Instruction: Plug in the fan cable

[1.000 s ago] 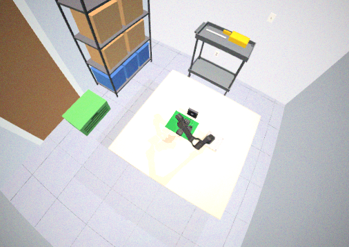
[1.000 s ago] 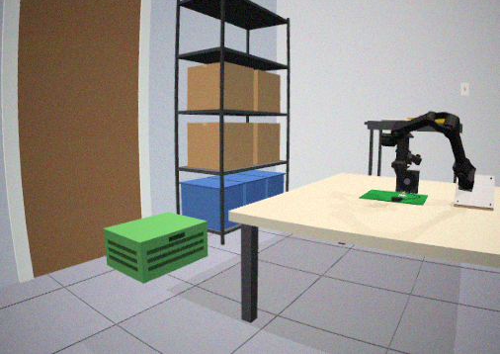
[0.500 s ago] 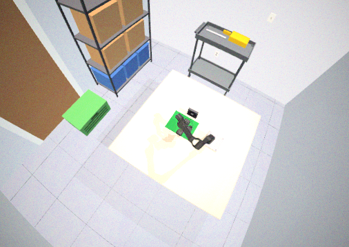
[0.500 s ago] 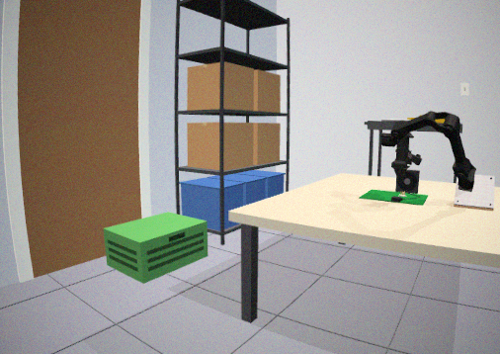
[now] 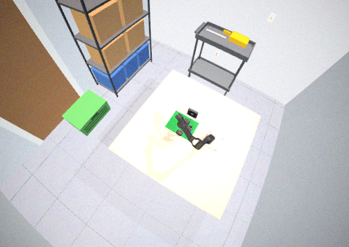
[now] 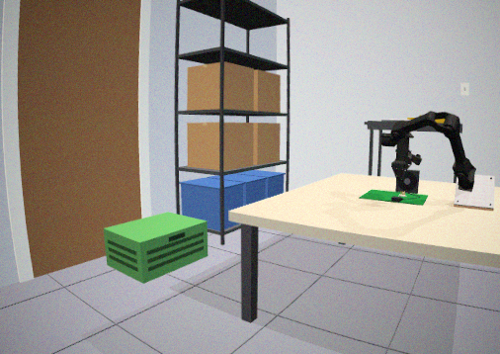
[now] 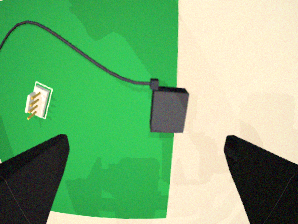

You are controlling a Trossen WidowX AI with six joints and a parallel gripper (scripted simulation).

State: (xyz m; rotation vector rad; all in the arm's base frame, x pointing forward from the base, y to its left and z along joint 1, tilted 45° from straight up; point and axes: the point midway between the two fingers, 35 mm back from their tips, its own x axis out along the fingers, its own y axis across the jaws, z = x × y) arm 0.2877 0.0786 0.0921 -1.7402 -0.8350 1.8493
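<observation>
The dark grey fan plug is 10 mm ahead of my gripper tip, 20 mm to the left of it and 80 mm below it. From my gripper tip the other things lie so: black fan (30 mm ahead, 250 mm to the right, 30 mm below); then green board (50 mm ahead, 90 mm to the right, 110 mm below).
</observation>
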